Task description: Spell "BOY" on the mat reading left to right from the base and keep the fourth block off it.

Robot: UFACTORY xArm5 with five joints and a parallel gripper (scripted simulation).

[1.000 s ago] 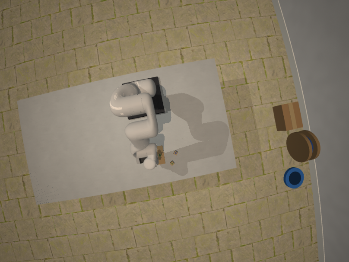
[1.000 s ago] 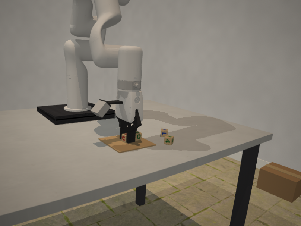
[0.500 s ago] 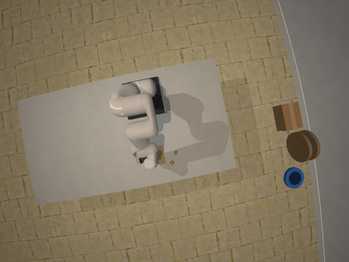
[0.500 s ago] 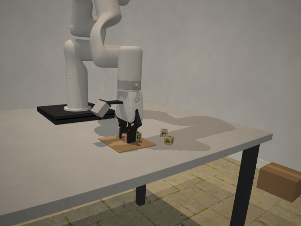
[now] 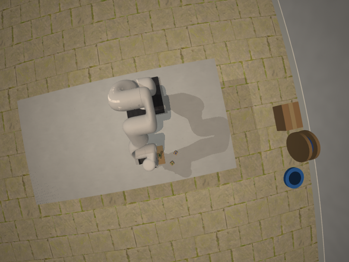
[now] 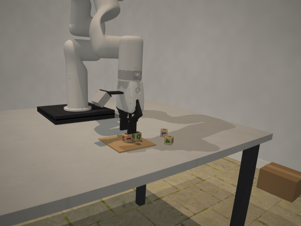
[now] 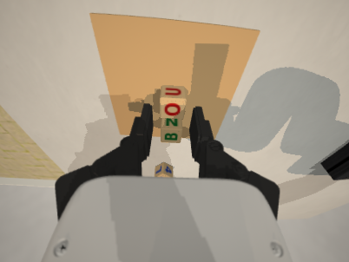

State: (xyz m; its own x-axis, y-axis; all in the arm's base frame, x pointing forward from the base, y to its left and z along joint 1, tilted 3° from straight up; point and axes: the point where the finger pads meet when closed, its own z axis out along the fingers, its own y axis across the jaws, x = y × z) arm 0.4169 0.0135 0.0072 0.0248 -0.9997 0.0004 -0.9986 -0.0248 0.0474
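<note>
My gripper is now 5 cm above the tan mat.
</note>
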